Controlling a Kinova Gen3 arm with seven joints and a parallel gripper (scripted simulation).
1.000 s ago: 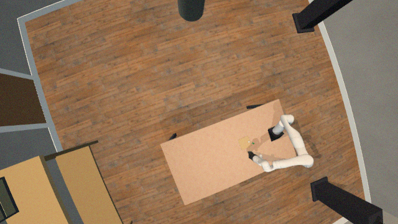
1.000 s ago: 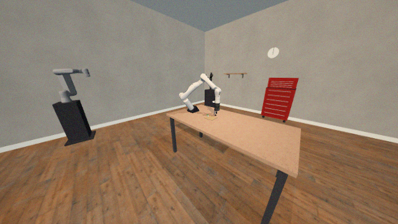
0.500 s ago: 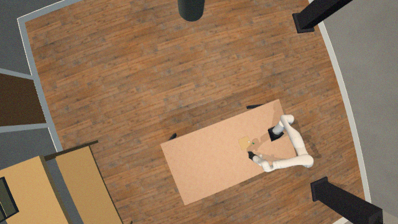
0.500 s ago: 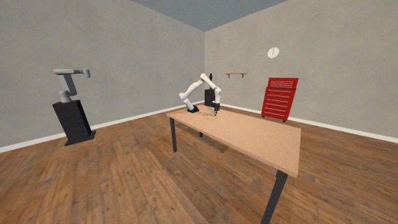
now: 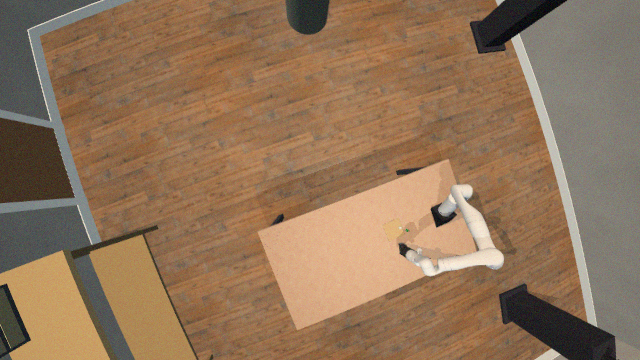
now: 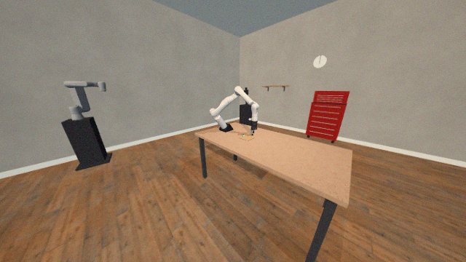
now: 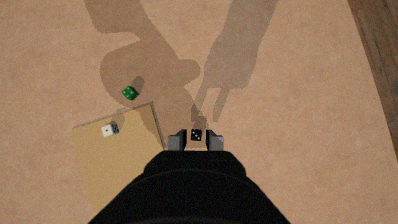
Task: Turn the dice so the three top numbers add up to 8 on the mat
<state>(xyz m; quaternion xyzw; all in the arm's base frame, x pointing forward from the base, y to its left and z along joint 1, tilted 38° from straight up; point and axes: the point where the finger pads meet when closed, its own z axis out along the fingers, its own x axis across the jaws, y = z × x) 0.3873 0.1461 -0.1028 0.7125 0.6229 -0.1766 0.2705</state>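
Now: the black die 30 mm below my hand. Also, from my hand: green die (90 mm to the right, 80 mm behind, 30 mm below); tan mat (130 mm to the right, 40 mm below, 20 mm ahead); white die (130 mm to the right, 30 mm below, 30 mm behind).
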